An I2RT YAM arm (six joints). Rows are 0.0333 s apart.
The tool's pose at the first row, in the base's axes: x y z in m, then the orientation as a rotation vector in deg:
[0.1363 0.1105 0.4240 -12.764 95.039 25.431]
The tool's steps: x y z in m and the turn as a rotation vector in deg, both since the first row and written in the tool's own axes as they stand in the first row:
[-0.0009 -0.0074 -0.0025 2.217 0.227 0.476]
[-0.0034 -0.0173 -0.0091 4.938 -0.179 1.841]
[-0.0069 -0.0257 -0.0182 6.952 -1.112 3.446]
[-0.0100 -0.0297 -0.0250 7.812 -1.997 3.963]
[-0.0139 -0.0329 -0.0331 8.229 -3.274 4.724]
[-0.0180 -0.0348 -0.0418 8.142 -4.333 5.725]
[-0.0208 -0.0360 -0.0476 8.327 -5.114 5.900]
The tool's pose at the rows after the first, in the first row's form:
[0.1371 0.1027 0.4239 -10.786 95.751 23.917]
[0.1354 0.0907 0.4254 -7.543 96.048 22.672]
[0.1309 0.0790 0.4283 -4.504 95.708 22.221]
[0.1268 0.0722 0.4312 -3.236 95.047 21.926]
[0.1213 0.0656 0.4353 -2.008 93.966 22.204]
[0.1147 0.0598 0.4397 -1.007 93.056 23.067]
[0.1103 0.0560 0.4428 -0.552 92.337 23.076]

